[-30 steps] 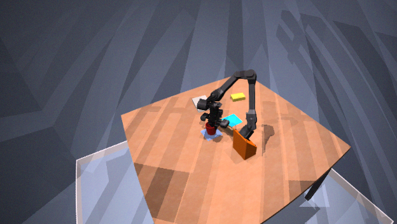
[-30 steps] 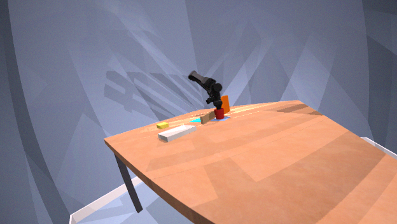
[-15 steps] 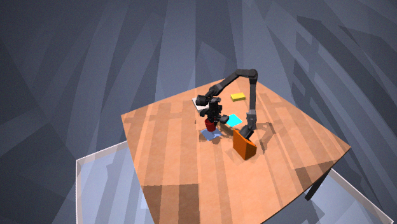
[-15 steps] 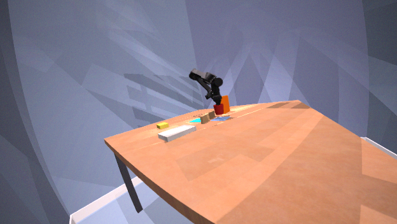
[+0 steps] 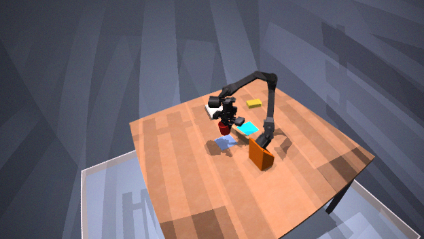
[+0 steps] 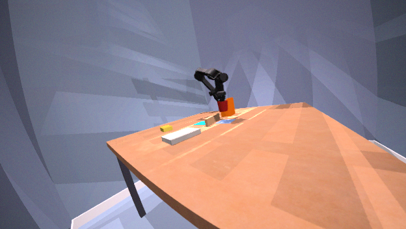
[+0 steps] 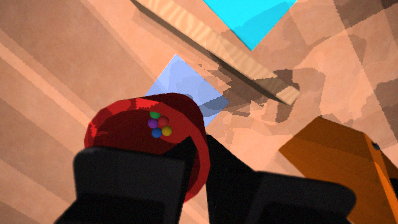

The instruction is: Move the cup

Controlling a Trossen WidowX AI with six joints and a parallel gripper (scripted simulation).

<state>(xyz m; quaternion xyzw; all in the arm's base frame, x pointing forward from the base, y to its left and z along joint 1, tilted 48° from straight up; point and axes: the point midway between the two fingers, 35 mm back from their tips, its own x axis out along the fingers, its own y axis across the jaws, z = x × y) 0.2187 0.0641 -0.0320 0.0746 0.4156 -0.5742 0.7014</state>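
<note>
The cyan pad lies 17 cm to the right of my gripper tip, 12 cm below it and 5 cm ahead of it. Round my gripper tip: red cup: 3 cm ahead, 1 cm to the left; pale blue pad: 12 cm below, 2 cm to the left, 2 cm ahead; wooden bar: 10 cm below, 8 cm to the right, 4 cm ahead.
</note>
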